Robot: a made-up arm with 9 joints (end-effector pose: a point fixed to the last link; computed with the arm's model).
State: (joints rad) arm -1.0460 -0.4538 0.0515 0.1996 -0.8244 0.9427 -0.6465 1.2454 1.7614
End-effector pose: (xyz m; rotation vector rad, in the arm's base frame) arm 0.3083 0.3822 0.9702 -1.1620 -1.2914 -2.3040
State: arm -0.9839 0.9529 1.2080 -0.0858 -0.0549 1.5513 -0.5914 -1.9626 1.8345
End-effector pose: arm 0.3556 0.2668 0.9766 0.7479 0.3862 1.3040
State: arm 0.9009 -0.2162 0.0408 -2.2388 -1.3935 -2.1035 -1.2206 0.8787 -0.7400
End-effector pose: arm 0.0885 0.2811 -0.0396 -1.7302 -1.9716 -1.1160
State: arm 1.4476 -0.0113 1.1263 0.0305 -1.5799 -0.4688 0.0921 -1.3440 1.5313
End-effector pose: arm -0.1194 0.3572 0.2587 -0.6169 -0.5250 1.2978
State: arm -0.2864 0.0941 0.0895 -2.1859 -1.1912 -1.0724 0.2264 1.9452 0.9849
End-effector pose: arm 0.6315 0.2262 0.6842 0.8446 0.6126 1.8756
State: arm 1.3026 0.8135 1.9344 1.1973 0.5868 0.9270 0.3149 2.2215 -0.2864
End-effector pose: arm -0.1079 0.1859 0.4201 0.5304 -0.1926 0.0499
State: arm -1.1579 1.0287 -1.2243 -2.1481 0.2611 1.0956 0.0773 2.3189 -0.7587
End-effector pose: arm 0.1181 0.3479 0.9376 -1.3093 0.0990 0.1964
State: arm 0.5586 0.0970 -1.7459 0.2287 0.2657 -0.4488 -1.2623 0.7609 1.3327
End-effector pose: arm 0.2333 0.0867 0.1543 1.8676 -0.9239 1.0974
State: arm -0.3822 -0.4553 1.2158 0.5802 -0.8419 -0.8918 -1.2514 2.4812 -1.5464
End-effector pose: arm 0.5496 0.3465 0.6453 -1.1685 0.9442 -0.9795
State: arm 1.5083 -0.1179 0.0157 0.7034 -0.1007 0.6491 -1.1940 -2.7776 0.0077
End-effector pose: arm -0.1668 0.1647 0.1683 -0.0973 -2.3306 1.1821
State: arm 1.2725 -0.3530 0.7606 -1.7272 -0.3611 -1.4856 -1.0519 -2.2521 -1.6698
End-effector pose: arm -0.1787 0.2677 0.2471 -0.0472 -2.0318 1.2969
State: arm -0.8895 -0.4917 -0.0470 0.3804 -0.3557 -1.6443 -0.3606 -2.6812 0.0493
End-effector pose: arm 0.4838 0.2684 0.9595 -1.3400 -0.7164 -1.1328
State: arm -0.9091 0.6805 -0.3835 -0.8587 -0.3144 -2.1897 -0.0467 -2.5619 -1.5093
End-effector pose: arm 0.3404 0.1110 0.8889 1.6289 -0.7410 -2.2659
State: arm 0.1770 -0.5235 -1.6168 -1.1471 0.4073 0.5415 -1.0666 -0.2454 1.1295
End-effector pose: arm 0.4644 0.2753 0.5843 0.2386 0.4997 -0.5133
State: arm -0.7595 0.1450 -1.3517 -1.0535 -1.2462 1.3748 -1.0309 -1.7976 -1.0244
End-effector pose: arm 0.3034 0.1419 0.7619 1.7435 0.3942 1.5503
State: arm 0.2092 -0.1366 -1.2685 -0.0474 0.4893 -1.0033 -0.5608 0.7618 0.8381
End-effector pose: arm 0.4070 0.2667 0.1809 -2.1382 -1.3517 -1.2922
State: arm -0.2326 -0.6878 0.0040 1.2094 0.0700 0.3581 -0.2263 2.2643 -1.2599
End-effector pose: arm 0.4431 0.0623 0.5522 0.6618 -1.8122 1.9077
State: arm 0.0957 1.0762 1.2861 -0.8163 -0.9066 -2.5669 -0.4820 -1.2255 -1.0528
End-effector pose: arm 0.3477 0.2081 0.3795 -0.0788 -1.1890 -0.9908
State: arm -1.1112 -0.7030 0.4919 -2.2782 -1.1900 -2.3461 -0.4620 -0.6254 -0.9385
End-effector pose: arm 0.3895 0.3155 0.8212 1.1460 -1.7801 -0.7026
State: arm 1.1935 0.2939 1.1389 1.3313 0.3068 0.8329 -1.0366 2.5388 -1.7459
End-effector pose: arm 0.0062 0.1107 0.3429 0.7970 -0.2276 1.1879
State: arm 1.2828 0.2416 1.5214 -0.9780 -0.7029 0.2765 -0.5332 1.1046 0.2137
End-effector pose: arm 0.0659 0.3521 0.3374 -0.7482 0.8269 -0.7294
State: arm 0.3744 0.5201 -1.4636 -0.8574 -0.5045 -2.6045 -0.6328 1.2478 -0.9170
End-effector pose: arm 0.0904 -0.0255 0.3935 -2.2738 -1.1362 1.7441
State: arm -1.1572 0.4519 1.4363 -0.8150 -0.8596 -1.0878 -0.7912 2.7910 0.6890
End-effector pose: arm 0.3474 0.3718 0.9421 -0.5992 0.6110 1.1429
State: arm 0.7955 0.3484 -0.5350 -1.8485 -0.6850 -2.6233 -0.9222 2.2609 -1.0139
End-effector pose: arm 0.1384 -0.0081 0.1189 1.6694 1.5318 -1.8271
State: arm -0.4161 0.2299 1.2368 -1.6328 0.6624 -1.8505 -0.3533 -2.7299 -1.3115
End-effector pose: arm 0.2029 0.3281 0.5715 -0.5251 1.5416 0.0874
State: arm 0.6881 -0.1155 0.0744 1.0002 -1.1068 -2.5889 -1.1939 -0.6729 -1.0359
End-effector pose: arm 0.4140 0.1991 0.3801 0.7308 -1.5245 1.5076
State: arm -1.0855 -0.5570 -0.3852 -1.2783 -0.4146 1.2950 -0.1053 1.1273 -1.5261
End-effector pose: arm 0.1939 0.2003 0.9219 3.0752 0.2701 -0.3904
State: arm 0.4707 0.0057 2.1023 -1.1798 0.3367 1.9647 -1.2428 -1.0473 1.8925
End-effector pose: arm 0.0877 0.2819 0.3872 -0.2741 -1.4757 -0.4745
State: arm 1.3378 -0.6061 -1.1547 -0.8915 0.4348 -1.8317 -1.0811 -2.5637 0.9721
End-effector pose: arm -0.0352 0.3603 0.1093 0.0596 1.1742 0.4660
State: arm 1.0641 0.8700 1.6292 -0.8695 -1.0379 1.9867 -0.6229 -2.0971 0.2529
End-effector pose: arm 0.0941 0.2484 0.0933 -1.9071 -0.9533 -0.0435
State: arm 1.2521 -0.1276 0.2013 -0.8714 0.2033 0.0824 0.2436 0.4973 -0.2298
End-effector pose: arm -0.0044 0.2622 0.3955 0.5844 0.7841 -0.9633
